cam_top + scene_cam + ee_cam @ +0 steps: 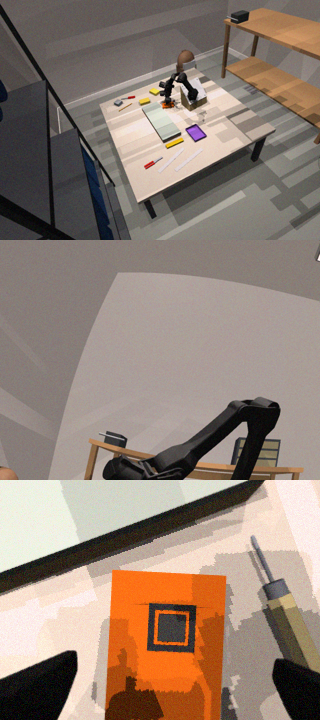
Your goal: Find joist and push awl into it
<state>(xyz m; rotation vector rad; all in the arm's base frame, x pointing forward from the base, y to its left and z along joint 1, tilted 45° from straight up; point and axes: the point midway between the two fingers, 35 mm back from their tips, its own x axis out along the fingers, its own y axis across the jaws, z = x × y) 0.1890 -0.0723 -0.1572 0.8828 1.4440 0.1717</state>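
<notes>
Right now the orange stud finder is 20 mm below my gripper tip. Round my gripper tip: purple tray: 490 mm to the left, 50 mm below, 40 mm behind; awl: 80 mm to the right, 50 mm below; pencil: 390 mm ahead, 250 mm to the right, 60 mm below.
</notes>
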